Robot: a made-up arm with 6 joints. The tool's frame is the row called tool.
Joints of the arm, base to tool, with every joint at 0 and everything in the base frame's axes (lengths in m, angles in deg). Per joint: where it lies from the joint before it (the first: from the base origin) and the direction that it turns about. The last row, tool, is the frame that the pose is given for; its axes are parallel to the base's.
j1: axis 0 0 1 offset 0 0 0.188
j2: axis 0 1 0 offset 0 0.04 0
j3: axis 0 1 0 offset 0 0 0.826
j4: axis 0 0 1 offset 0 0 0.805
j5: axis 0 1 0 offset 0 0 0
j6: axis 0 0 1 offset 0 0 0.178
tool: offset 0 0 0
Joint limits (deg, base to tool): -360..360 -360..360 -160..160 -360..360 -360..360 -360..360
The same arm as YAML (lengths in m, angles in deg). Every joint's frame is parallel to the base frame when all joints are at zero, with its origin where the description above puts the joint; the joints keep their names.
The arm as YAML. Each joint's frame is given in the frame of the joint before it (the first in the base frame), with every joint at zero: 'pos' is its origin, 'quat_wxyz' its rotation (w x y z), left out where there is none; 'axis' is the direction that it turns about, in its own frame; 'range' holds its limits. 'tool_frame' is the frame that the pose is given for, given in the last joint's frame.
length_unit: m
angle_unit: deg
joints:
  - joint: j1
    pos: [0.0, 0.0, 0.188]
    axis: [0.0, 0.0, 1.0]
    range: [-360.0, 360.0]
  - joint: j2
    pos: [0.0, 0.04, 0.0]
    axis: [0.0, 1.0, 0.0]
    range: [-360.0, 360.0]
  - joint: j3
    pos: [0.0, 0.0, 0.826]
    axis: [0.0, 1.0, 0.0]
    range: [-160.0, 160.0]
  - joint: j4
    pos: [0.0, 0.0, 0.805]
    axis: [0.0, 0.0, 1.0]
    range: [-360.0, 360.0]
  - joint: j5
    pos: [0.0, 0.0, 0.0]
    axis: [0.0, 1.0, 0.0]
    range: [-360.0, 360.0]
  - joint: j6
    pos: [0.0, 0.0, 0.178]
    axis: [0.0, 0.0, 1.0]
    range: [-360.0, 360.0]
tool_frame:
  pos: [0.0, 0.0, 0.0]

